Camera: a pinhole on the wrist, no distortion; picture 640 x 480 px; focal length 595.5 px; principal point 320.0 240.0 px. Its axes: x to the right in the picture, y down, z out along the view. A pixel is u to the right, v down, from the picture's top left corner.
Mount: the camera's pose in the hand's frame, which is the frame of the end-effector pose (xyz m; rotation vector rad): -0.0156 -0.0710 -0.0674 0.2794 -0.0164 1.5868
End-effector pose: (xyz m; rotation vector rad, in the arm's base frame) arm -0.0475 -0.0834 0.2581 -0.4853 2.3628 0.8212
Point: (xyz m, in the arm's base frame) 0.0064 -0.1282 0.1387
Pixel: 255.6 114.2
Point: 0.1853 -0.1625 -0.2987
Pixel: 40.3 123.2
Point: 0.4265 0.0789 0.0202
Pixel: outside the picture
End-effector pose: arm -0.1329 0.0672 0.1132 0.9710 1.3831 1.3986
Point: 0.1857 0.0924 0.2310
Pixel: outside the picture
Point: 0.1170 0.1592 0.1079
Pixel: 529.7 270.9
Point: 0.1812 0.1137 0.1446
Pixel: 576.2 386.2
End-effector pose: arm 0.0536 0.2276 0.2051 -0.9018 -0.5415 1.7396
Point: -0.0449 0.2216 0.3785
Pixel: 452.9 411.1
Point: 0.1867 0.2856 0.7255
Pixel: outside the picture
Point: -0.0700 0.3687 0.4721
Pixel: 264.6 199.1
